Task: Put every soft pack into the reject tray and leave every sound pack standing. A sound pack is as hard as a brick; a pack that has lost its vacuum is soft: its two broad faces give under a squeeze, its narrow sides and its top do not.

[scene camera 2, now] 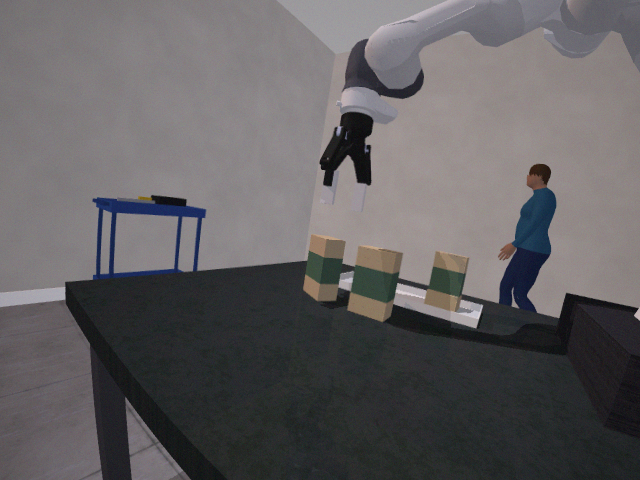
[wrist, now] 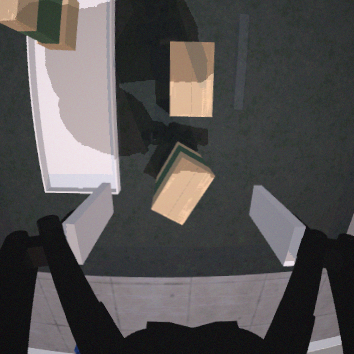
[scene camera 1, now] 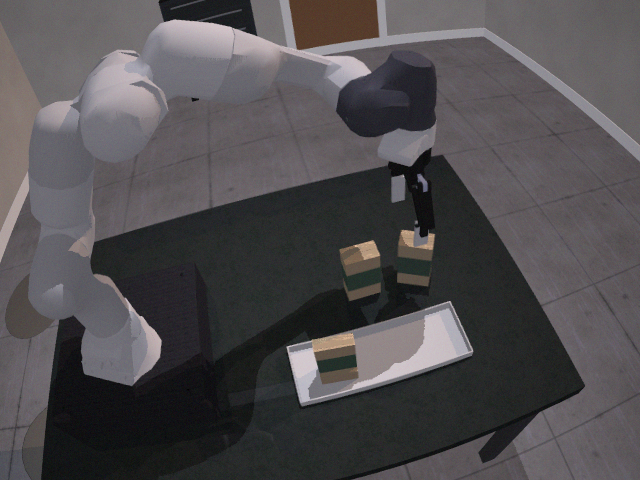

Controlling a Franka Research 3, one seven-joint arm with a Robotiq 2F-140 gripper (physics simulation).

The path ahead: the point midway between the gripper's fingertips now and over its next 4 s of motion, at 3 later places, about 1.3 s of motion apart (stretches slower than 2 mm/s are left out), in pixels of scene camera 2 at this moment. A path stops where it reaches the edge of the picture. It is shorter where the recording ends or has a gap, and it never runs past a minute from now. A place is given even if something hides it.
My gripper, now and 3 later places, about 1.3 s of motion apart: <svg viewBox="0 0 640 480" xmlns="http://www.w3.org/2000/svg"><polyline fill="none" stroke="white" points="342,207 343,208 323,250 321,273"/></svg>
